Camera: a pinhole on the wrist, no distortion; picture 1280 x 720 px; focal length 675.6 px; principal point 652.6 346.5 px. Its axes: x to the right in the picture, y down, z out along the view. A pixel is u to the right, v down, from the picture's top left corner.
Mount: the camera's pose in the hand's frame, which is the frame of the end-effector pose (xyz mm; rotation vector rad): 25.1 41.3 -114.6 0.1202 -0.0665 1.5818
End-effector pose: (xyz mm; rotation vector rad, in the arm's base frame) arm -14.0 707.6 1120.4 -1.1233 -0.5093 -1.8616
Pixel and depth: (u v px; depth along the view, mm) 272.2 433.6 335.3
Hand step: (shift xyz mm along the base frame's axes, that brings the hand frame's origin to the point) -58.1 239.8 113.1
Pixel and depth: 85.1 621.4 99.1
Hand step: -55.3 16.2 -17.0
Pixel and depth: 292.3 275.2 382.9
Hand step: -71.1 239.9 209.6
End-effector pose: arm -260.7 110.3 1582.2 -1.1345 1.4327 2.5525
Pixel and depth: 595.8 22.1 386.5
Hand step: -306.5 138.5 -73.7
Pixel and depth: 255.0 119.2 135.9
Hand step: -44.1 13.0 -81.6
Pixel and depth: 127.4 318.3 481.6
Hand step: -107.2 440.6 -223.3
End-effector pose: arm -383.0 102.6 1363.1 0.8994 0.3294 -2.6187
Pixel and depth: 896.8 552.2 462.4
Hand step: -66.8 -232.1 332.5
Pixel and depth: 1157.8 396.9 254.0
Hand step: -17.7 -237.6 95.1
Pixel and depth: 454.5 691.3 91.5
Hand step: 28.5 10.0 -8.6
